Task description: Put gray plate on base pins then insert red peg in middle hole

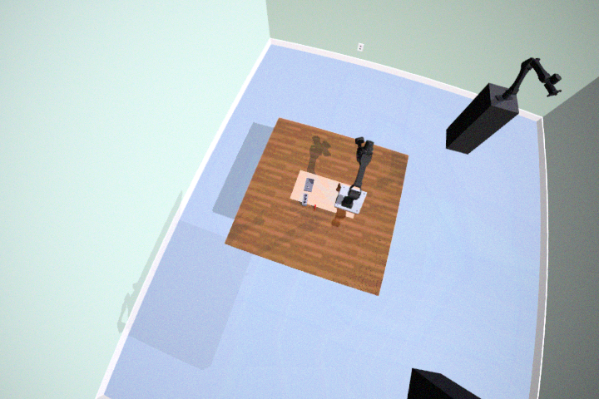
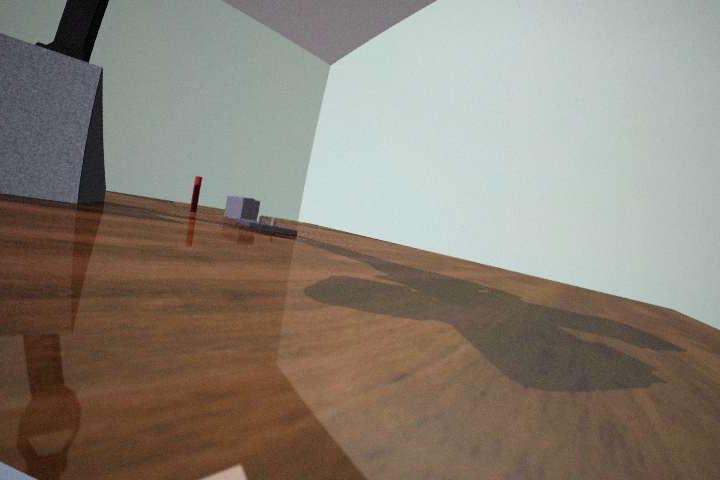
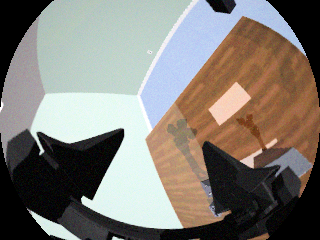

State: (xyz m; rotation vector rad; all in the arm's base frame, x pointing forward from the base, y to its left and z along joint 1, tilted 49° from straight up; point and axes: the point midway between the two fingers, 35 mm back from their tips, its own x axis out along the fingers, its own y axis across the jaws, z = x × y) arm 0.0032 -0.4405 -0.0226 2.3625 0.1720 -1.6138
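Right now the gray plate is 300 mm ahead of my gripper tip, 400 mm to the left of it and 340 mm below it. Also, from my gripper tip: base: 300 mm ahead, 250 mm to the left, 370 mm below; red peg: 200 mm ahead, 440 mm to the left, 340 mm below.
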